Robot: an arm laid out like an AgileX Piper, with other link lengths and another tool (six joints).
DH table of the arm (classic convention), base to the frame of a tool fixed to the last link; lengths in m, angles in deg. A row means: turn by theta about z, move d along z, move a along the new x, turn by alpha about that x. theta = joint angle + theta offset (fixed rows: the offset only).
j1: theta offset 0  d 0.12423  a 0  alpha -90
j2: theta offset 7.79  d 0  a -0.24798  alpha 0
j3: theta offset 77.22  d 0  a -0.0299  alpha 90
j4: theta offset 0  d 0.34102  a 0  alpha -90
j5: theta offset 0  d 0  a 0  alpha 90
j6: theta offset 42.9  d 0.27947  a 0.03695  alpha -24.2
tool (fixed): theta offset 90  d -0.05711  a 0  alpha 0
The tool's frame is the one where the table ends.
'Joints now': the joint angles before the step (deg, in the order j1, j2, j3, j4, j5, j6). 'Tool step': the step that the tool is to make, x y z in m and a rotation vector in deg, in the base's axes. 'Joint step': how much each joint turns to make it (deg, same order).
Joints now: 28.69 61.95 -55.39 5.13 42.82 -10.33
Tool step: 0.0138 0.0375 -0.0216 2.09 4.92 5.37
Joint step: 0.09 10.42 -5.69 10.05 -0.41 -8.45
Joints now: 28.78 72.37 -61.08 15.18 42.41 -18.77
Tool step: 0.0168 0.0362 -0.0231 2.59 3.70 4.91
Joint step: 0.04 10.50 -6.03 9.85 -0.46 -8.85
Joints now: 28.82 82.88 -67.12 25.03 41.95 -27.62
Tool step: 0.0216 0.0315 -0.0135 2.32 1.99 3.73
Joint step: 0.05 9.88 -7.84 6.98 0.77 -6.49
